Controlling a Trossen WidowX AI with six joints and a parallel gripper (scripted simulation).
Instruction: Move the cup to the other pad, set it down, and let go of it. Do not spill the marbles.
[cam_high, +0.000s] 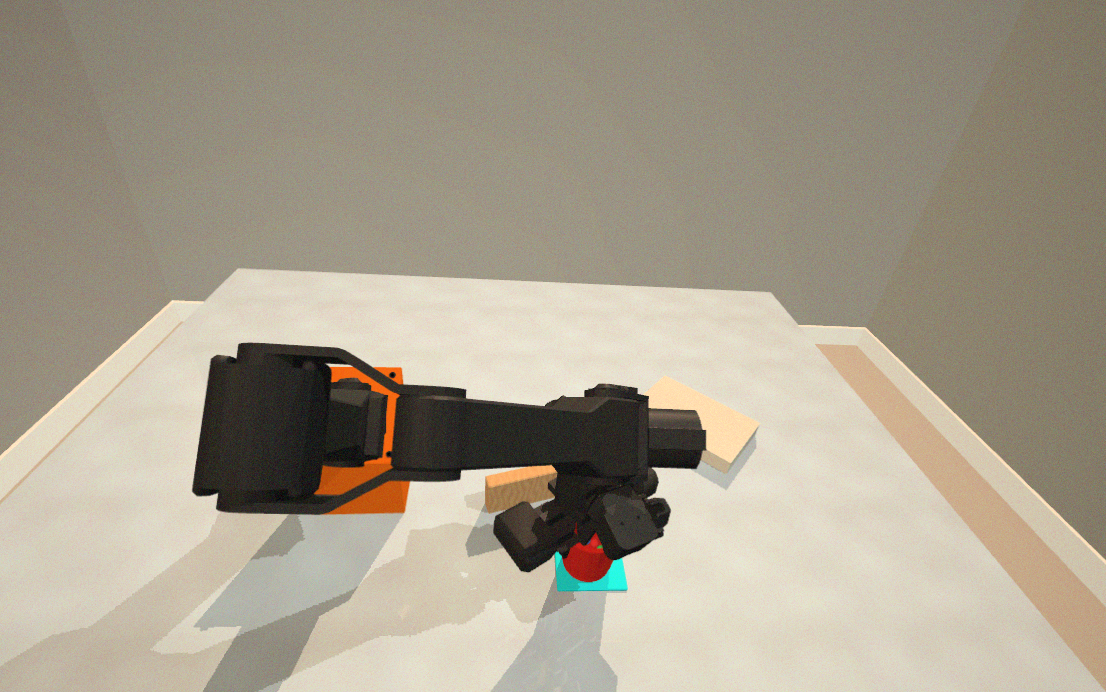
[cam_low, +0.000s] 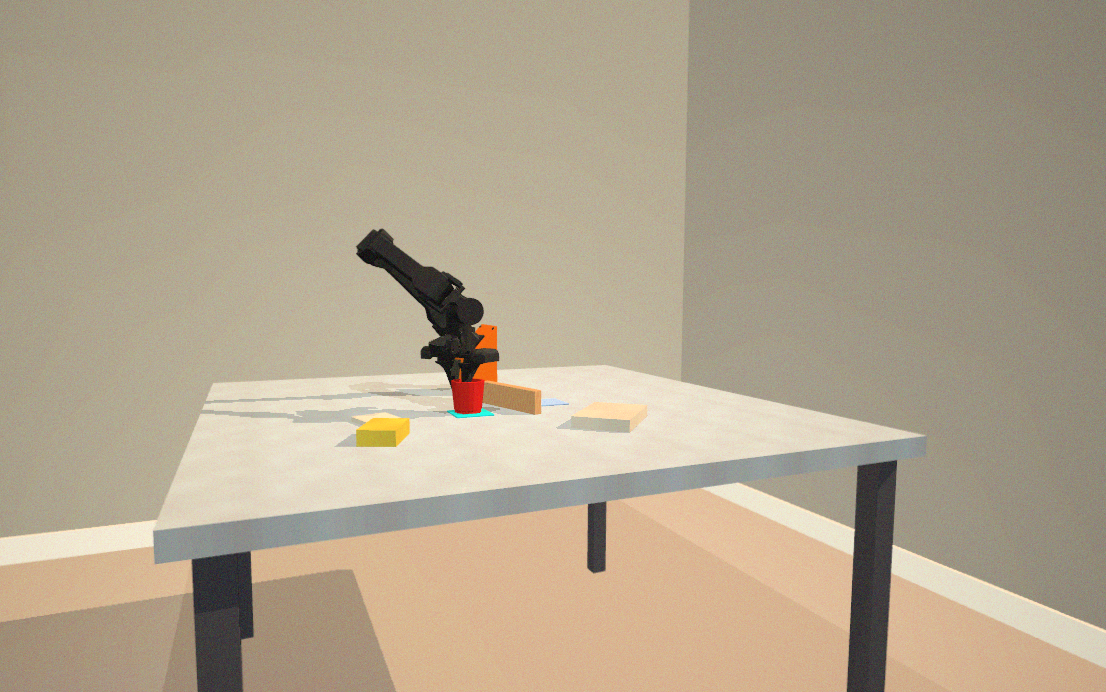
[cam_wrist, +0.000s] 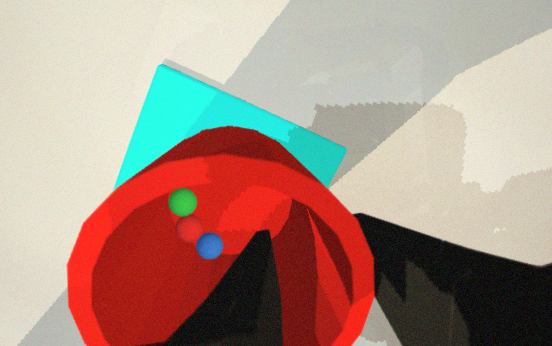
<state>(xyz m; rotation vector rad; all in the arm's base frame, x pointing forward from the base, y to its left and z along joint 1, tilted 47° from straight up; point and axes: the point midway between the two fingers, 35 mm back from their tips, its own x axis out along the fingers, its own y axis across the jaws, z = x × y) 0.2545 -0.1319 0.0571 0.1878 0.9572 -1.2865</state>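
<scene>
Right now the red cup is 20 mm ahead of my gripper tip, 10 mm to the left of it and 10 mm below it. Also, from my gripper tip: blue marble 30 mm ahead, 30 mm to the left, 30 mm below; green marble 40 mm ahead, 20 mm to the left, 30 mm below; red marble 40 mm ahead, 30 mm to the left, 30 mm below.
</scene>
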